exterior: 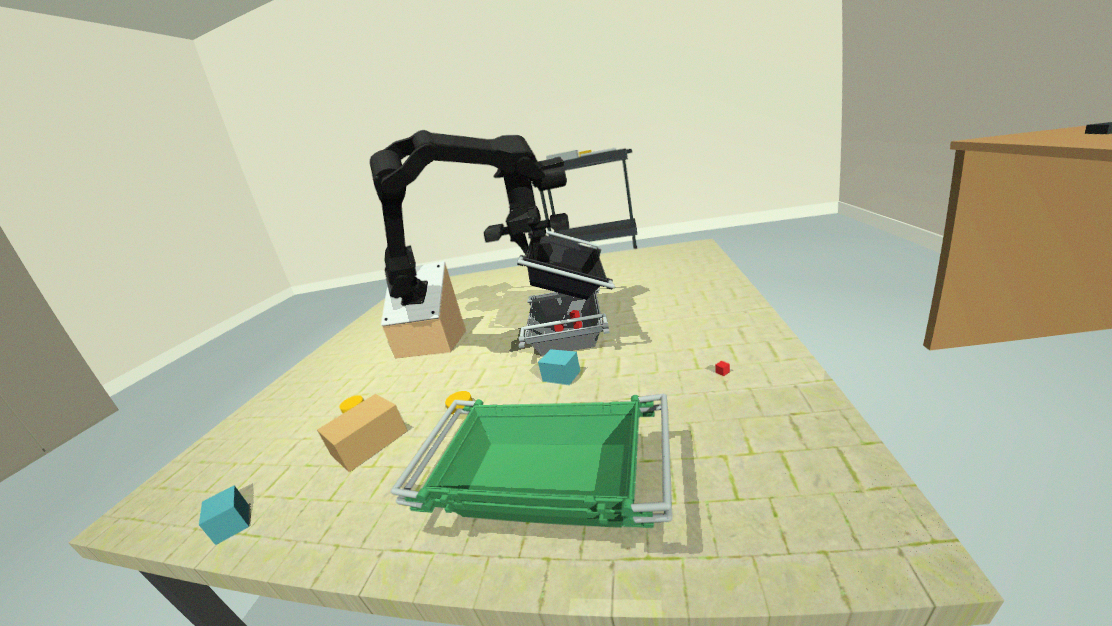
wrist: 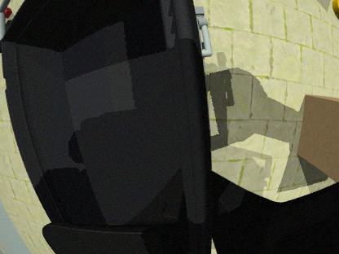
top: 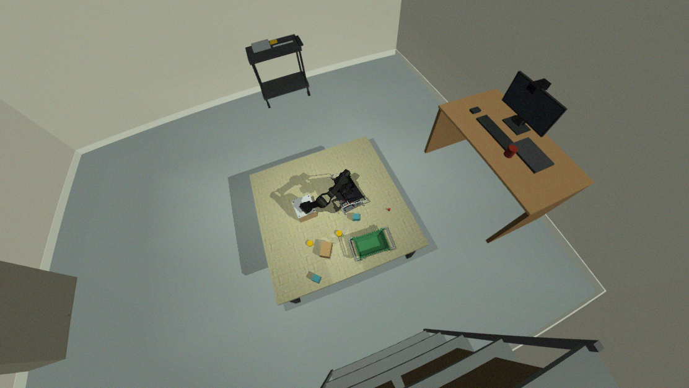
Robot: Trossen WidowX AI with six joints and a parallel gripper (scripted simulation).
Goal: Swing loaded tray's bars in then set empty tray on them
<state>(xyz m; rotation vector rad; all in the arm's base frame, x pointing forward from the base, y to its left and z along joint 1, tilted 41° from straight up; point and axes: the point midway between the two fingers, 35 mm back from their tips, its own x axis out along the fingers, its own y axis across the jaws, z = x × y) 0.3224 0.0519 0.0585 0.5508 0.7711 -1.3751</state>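
Right now my gripper tip is 80 mm short of the black tray and 10 mm to the right of it. The rest, counted from my gripper tip: tan box: 270 mm behind, 380 mm to the right, 150 mm below.
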